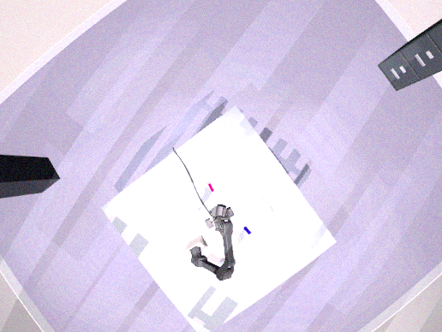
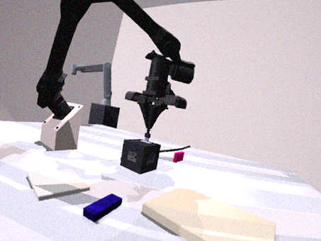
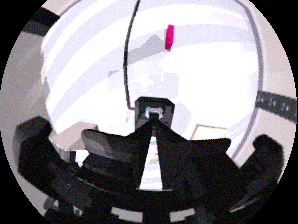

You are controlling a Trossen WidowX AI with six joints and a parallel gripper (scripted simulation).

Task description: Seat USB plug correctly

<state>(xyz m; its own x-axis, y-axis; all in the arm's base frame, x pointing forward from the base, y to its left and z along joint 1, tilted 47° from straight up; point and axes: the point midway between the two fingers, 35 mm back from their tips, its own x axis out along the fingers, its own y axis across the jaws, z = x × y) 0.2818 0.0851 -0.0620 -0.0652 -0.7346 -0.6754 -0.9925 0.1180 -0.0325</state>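
Right now my gripper tip is 20 mm above the USB plug. The rest, counted from my gripper tip: beige board 230 mm ahead, 150 mm to the right, 110 mm below; then blue block 80 mm ahead, 240 mm to the right, 110 mm below; then magenta block 50 mm ahead, 180 mm to the left, 100 mm below.
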